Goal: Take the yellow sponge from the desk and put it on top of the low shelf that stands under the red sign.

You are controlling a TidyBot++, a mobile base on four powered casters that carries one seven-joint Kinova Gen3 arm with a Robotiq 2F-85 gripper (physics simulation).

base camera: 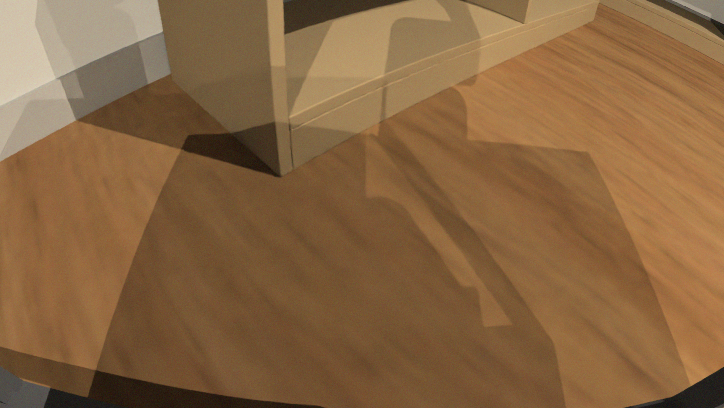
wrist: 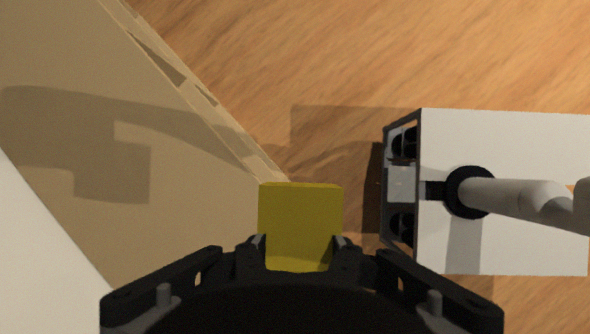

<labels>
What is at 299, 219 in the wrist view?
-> A yellow sponge.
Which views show my gripper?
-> The wrist view only.
</labels>
